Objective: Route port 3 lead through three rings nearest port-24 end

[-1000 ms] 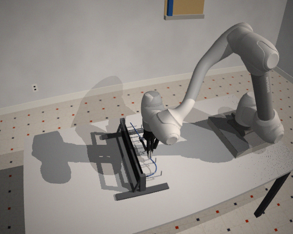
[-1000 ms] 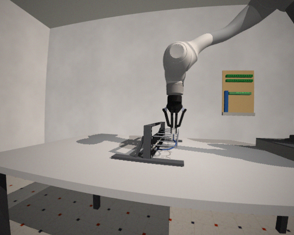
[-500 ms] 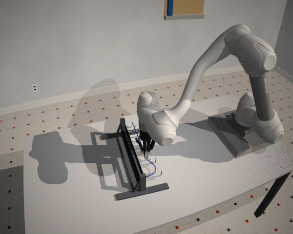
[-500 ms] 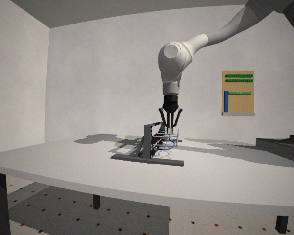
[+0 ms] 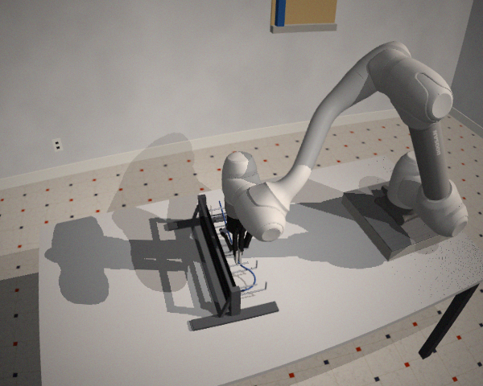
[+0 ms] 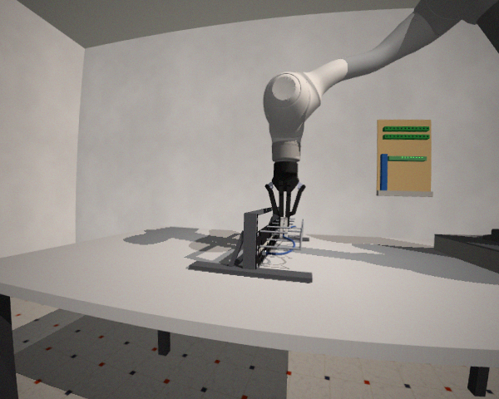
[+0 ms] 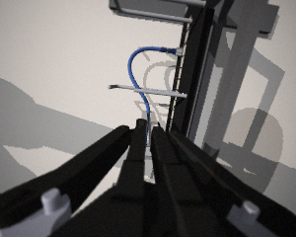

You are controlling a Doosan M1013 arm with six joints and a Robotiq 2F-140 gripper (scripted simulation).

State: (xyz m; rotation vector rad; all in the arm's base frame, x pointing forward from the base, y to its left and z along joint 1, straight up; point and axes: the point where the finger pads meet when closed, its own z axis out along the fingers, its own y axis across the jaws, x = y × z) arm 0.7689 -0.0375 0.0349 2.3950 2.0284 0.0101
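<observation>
Now: the dark rack 50 mm ahead of my hand, 60 mm to the right of it and 20 mm below it.
</observation>
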